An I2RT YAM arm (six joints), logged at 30 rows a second.
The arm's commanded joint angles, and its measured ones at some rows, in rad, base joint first. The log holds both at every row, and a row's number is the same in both.
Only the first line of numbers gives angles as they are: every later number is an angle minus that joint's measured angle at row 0.
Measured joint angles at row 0:
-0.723, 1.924, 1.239, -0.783, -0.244, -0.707
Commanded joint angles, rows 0 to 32:
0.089, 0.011, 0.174, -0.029, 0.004, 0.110
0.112, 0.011, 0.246, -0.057, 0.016, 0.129
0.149, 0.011, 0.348, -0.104, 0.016, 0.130
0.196, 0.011, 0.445, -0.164, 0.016, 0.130
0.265, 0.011, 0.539, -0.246, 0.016, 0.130
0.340, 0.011, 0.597, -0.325, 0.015, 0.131
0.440, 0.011, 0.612, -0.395, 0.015, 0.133
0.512, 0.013, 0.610, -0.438, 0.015, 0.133
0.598, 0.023, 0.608, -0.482, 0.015, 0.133
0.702, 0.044, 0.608, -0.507, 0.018, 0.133
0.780, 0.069, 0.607, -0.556, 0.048, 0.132
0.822, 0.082, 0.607, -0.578, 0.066, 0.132
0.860, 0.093, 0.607, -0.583, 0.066, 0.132
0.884, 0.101, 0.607, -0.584, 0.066, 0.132
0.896, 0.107, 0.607, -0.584, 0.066, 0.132
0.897, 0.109, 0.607, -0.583, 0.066, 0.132
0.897, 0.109, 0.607, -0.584, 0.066, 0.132
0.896, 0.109, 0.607, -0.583, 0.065, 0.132
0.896, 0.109, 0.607, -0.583, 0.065, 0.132
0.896, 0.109, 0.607, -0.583, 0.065, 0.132
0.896, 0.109, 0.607, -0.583, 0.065, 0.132
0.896, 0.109, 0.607, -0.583, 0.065, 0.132
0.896, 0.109, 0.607, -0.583, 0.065, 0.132
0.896, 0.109, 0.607, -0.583, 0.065, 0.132
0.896, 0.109, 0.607, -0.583, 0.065, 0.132
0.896, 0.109, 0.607, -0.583, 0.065, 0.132
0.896, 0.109, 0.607, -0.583, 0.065, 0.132
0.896, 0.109, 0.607, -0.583, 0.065, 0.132
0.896, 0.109, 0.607, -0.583, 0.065, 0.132
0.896, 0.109, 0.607, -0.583, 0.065, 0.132
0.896, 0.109, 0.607, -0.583, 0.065, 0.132
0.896, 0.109, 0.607, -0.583, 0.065, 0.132
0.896, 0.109, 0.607, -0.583, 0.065, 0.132
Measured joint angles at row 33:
0.893, 0.098, 0.603, -0.582, 0.065, 0.125
